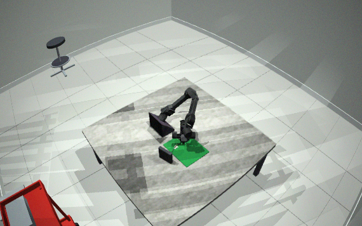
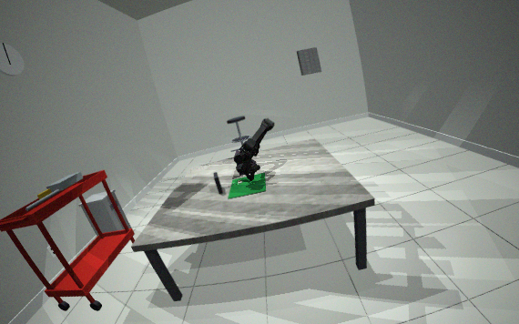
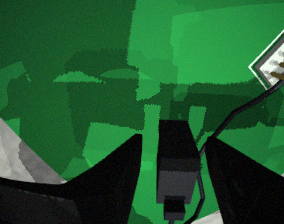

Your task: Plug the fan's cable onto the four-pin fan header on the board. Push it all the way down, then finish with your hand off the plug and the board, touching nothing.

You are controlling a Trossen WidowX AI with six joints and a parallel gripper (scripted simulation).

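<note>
Now: the dark plug 1 cm behind my gripper tip and 1 cm above it. Round my gripper tip: green board: 6 cm ahead, 3 cm below, 2 cm to the right; black fan: 20 cm to the right, 7 cm ahead, 4 cm above; white four-pin header: 8 cm to the right, 2 cm below, 1 cm ahead.
</note>
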